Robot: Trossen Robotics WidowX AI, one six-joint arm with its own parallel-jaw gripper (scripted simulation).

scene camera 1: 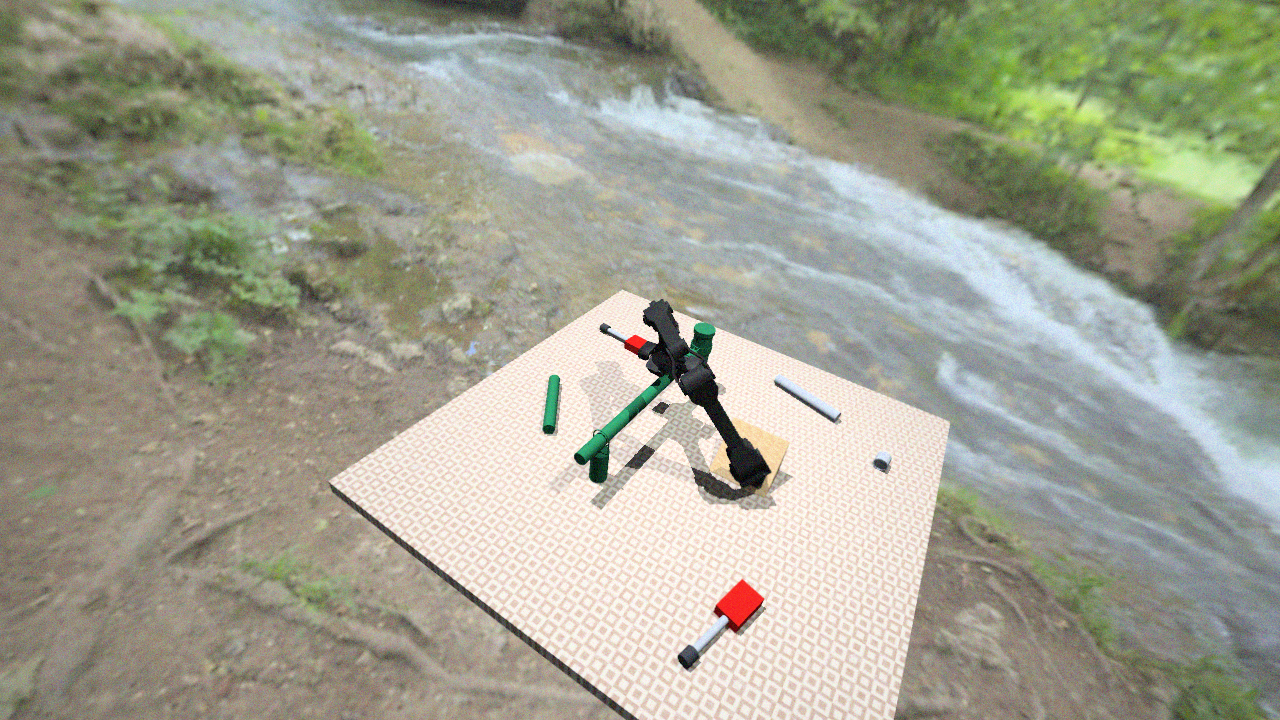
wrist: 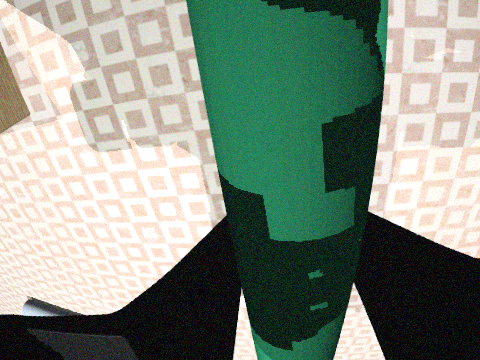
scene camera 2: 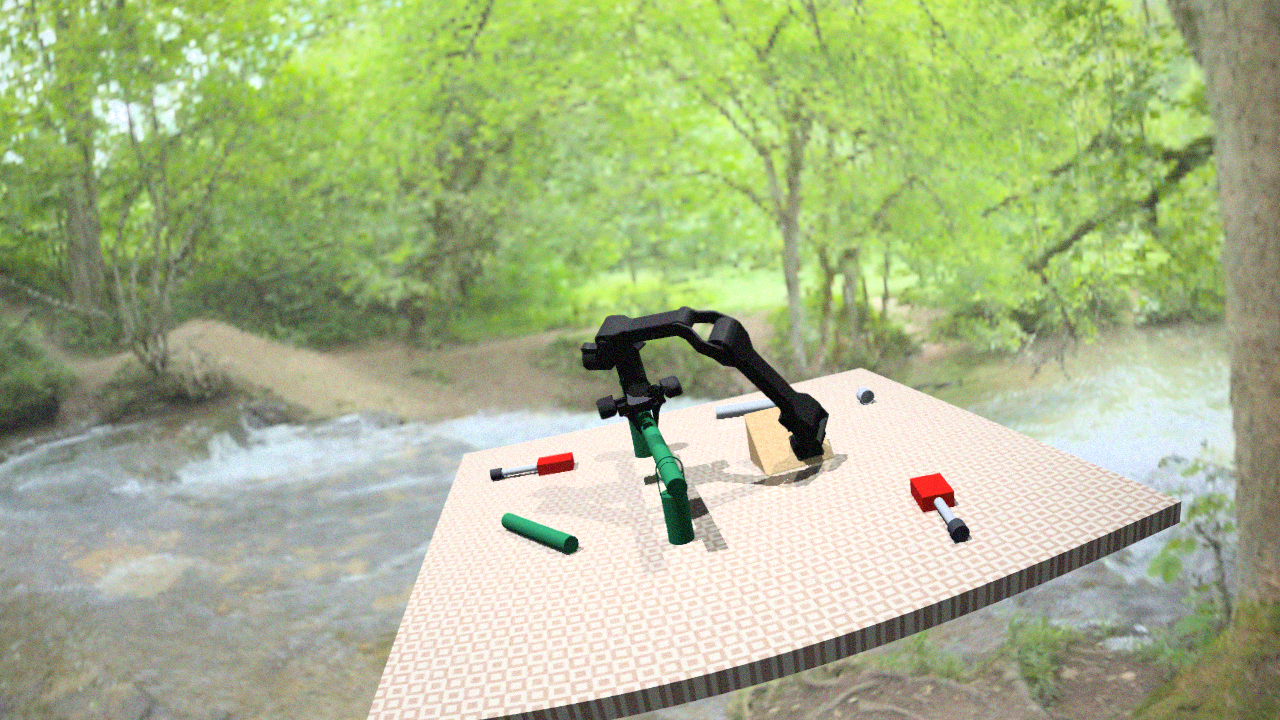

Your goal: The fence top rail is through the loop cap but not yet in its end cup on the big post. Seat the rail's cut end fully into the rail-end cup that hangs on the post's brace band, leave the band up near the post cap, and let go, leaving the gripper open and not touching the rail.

Labels:
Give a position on a green top rail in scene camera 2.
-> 656, 443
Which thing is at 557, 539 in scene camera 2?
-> A green tube.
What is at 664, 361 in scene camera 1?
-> My gripper.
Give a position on a loop cap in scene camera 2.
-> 677, 515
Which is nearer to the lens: the green top rail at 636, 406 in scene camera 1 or the grey tube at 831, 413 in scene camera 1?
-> The green top rail.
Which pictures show the green top rail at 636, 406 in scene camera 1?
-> Scene camera 1, the wrist view and scene camera 2: all of them.

